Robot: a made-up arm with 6 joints.
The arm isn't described. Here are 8 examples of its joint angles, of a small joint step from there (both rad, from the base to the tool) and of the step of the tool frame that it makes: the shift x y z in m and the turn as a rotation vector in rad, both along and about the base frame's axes.
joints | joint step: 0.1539 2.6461 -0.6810 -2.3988 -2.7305 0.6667 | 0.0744 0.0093 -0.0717 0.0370 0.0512 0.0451
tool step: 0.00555 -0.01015 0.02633 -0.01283 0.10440 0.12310
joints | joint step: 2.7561 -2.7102 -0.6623 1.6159 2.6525 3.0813 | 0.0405 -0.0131 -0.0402 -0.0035 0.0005 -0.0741
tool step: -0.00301 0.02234 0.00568 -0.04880 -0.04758 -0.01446
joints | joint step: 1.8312 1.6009 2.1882 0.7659 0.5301 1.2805 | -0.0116 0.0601 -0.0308 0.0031 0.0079 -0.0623
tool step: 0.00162 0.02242 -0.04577 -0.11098 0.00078 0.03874
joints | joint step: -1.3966 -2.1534 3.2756 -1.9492 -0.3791 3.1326 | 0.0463 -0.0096 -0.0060 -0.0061 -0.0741 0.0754
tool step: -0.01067 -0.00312 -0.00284 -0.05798 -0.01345 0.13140
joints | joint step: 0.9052 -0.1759 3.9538 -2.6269 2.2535 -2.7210 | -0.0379 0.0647 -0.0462 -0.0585 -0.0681 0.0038
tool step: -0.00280 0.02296 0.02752 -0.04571 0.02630 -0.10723
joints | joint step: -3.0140 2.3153 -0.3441 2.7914 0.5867 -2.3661 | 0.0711 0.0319 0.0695 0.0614 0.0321 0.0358
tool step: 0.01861 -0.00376 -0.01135 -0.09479 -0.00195 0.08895
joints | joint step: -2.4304 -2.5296 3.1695 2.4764 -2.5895 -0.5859 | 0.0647 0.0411 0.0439 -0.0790 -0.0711 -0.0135
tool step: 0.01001 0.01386 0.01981 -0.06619 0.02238 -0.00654
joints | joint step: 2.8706 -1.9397 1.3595 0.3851 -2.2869 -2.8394 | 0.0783 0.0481 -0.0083 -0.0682 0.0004 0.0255
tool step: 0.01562 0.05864 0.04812 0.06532 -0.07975 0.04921
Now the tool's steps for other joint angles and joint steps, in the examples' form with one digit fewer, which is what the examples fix.
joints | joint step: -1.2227 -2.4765 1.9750 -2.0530 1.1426 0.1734 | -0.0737 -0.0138 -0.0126 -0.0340 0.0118 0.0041
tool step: 0.0433 -0.0003 -0.0046 0.0023 0.0182 -0.1027
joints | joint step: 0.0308 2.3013 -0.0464 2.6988 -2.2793 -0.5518 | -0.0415 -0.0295 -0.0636 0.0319 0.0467 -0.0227
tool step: 0.0018 -0.0036 0.0194 0.0571 0.0699 -0.0342
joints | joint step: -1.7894 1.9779 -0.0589 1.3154 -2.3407 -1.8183 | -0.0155 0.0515 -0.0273 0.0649 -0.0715 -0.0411
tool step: 0.0129 0.0347 -0.0200 0.0697 0.0053 0.1040
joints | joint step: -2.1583 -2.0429 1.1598 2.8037 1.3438 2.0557 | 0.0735 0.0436 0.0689 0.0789 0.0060 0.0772
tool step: -0.0314 0.0416 0.0213 -0.0885 -0.0644 0.0070
